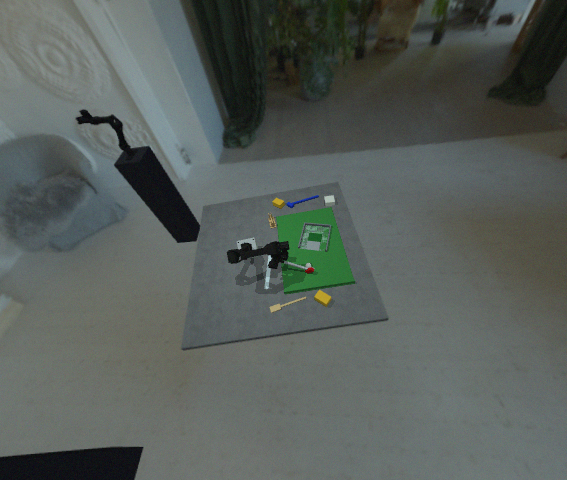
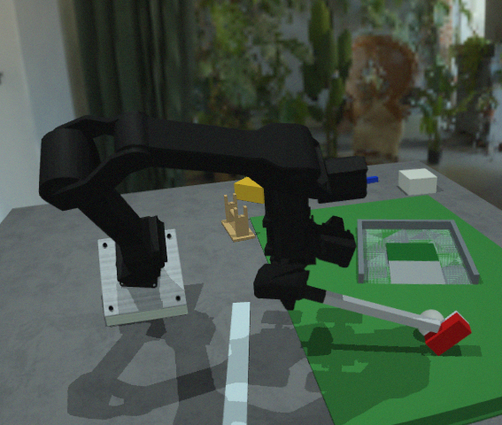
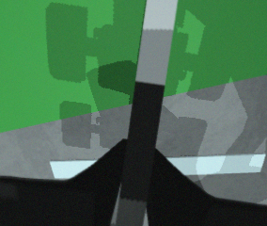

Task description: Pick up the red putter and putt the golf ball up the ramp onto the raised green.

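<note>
Now: gripper tip 8 cm past the pale blue strip, 7 cm above it and 2 cm to the left of it. Round my gripper tip: blue putter: 66 cm to the left, 20 cm ahead, 6 cm below; wooden rack: 45 cm to the left, 7 cm behind, 4 cm below; white golf ball: 21 cm ahead, 5 cm below, 2 cm to the right.
</note>
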